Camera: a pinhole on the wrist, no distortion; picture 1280 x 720 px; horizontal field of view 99.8 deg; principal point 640.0 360.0 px. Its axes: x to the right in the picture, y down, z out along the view. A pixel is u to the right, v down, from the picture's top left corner.
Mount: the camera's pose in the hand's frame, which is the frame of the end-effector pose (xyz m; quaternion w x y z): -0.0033 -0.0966 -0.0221 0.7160 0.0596 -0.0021 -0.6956
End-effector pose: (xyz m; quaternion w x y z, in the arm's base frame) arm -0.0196 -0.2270 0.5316 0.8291 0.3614 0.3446 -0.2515
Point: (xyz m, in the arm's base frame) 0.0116 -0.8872 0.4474
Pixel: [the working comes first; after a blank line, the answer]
In the camera's frame: 0.2878 0.2328 0.5082

945 607
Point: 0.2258 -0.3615 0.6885
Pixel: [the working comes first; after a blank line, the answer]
In the camera's frame: -0.2656 0.0962 0.2725

115 550
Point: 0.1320 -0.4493 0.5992
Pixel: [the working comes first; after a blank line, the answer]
In the camera's frame: -0.1101 0.1134 0.2699

420 586
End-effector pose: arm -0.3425 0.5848 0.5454 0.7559 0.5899 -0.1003 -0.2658
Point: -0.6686 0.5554 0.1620
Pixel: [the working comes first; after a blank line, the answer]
In the camera's frame: 0.3482 -0.1932 0.1354

outside the picture
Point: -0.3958 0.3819 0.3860
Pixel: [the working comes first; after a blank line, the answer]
In the camera's frame: 0.0910 0.1022 0.1712

926 682
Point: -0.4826 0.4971 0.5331
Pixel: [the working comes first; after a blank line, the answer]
In the camera's frame: -0.0456 -0.0516 0.1594

486 185
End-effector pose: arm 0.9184 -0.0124 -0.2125 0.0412 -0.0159 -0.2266 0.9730
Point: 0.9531 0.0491 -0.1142
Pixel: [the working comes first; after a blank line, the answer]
In the camera's frame: -0.0030 -0.0199 0.0836

621 232
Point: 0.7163 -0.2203 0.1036
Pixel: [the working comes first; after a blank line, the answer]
In the camera's frame: -0.1834 0.2217 0.3755

377 678
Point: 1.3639 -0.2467 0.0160
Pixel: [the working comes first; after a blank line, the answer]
In the camera's frame: -0.2114 -0.4302 0.3314

outside the picture
